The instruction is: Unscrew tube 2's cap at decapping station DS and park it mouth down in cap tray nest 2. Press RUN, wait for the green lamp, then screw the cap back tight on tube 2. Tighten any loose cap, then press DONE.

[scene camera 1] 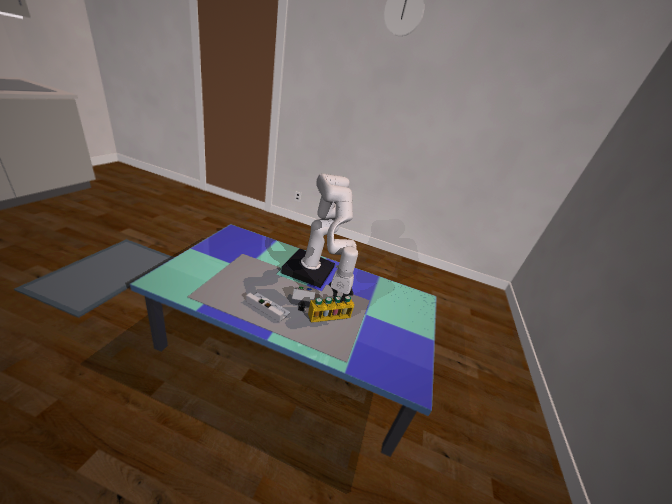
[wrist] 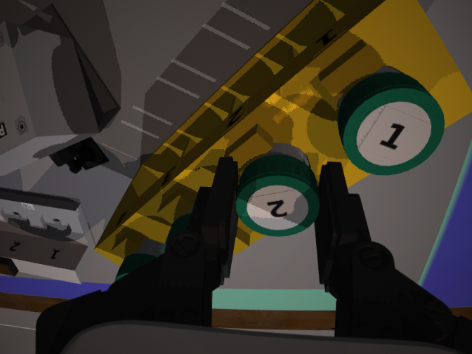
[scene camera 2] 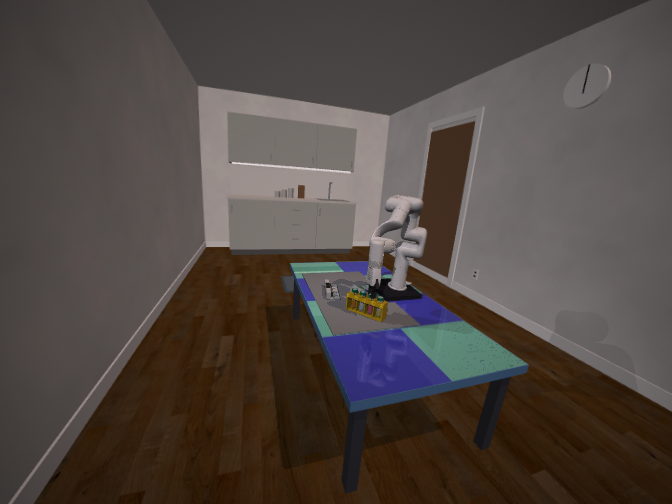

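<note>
My gripper is shut on the green cap of tube 2, with one black finger against each side. Tube 2 stands upright in the yellow rack; its body is mostly hidden under the cap. In the wrist view, a white tray with nests marked 1 and 2 shows at the left. A pale box with a partly visible "R" label stands above it in the view. A small black fixture lies between them. No lit lamp can be made out.
The green cap of tube 1 is close to the right finger. More green caps show beside and behind the left finger. In scene camera 1, the long white tray lies left of the rack on the grey mat, and the pale box stands behind.
</note>
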